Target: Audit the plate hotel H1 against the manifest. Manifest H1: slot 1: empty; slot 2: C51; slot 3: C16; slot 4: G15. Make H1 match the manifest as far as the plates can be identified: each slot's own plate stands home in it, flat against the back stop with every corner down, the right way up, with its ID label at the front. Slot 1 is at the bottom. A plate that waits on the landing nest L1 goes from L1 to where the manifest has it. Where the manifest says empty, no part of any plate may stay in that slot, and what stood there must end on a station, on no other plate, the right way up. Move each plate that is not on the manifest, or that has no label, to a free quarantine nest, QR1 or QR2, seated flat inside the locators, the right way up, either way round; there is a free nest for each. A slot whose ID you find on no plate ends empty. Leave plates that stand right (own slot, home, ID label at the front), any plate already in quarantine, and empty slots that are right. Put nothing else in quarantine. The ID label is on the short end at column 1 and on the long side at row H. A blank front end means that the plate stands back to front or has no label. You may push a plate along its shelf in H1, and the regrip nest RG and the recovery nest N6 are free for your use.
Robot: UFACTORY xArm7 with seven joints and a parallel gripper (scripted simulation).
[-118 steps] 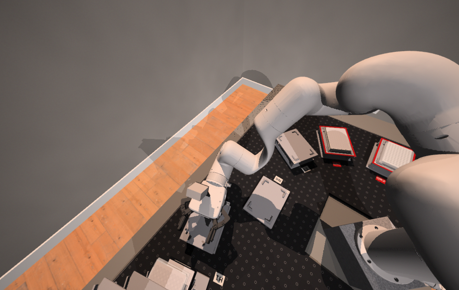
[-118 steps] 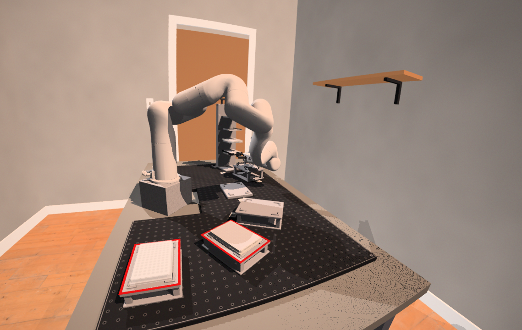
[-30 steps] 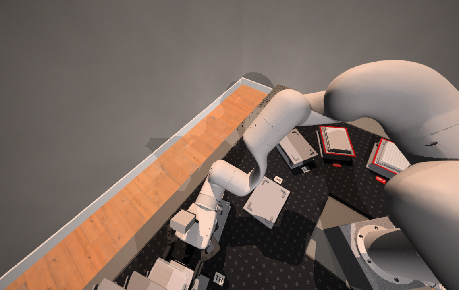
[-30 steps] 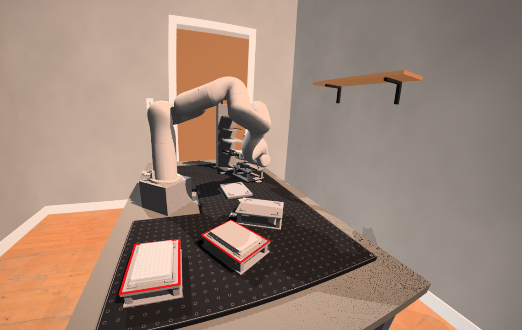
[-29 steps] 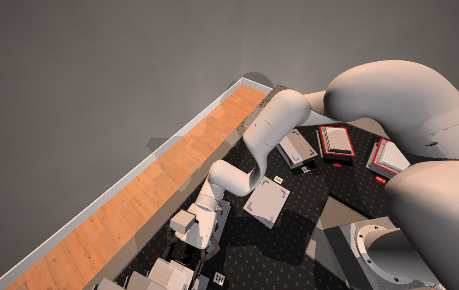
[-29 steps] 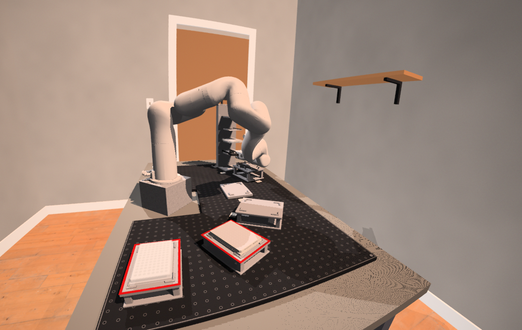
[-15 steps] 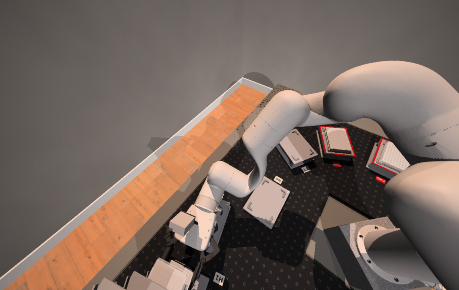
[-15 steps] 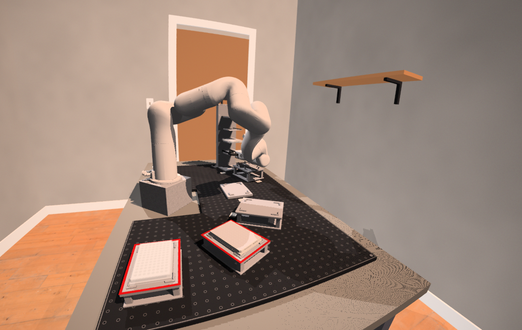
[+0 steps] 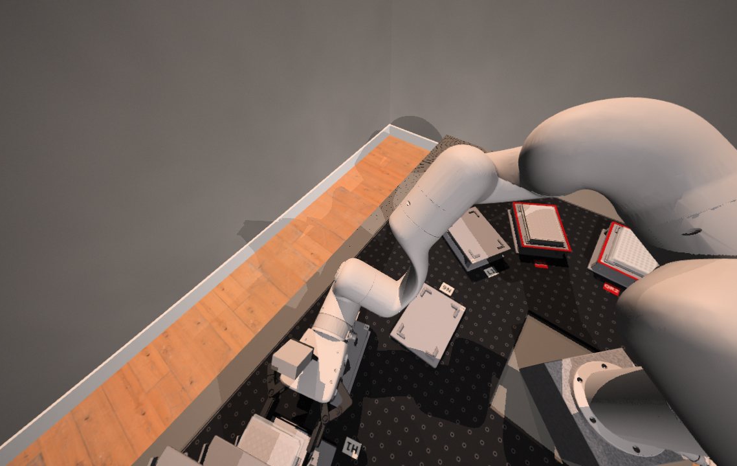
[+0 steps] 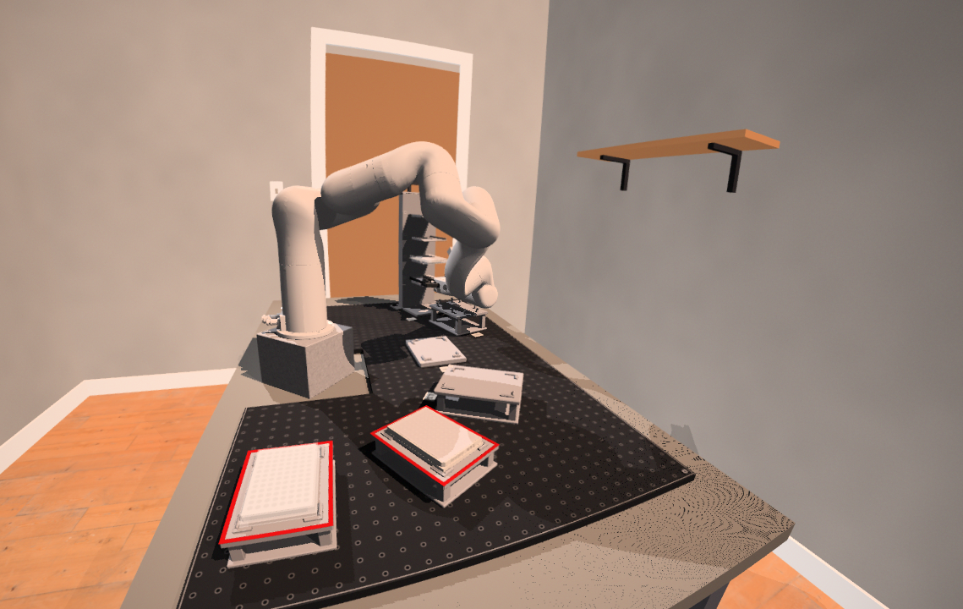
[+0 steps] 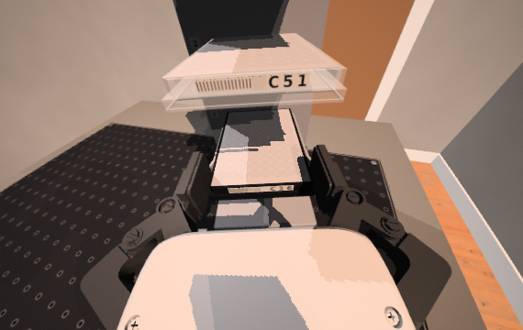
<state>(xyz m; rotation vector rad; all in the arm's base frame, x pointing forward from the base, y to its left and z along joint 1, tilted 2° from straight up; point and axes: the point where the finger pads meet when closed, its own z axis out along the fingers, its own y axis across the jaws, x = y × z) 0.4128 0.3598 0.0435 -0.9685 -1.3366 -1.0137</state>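
Now: the dark plate 50 mm to the left of my hand, 20 mm below it and 20 mm behind it. Round my hand: regrip nest RG (130 mm to the right, 80 mm below, 40 mm ahead); clear plate labelled C51 (60 mm above, 50 mm to the left, 20 mm behind); plate hotel H1 (130 mm to the left, 80 mm above, 40 mm behind).
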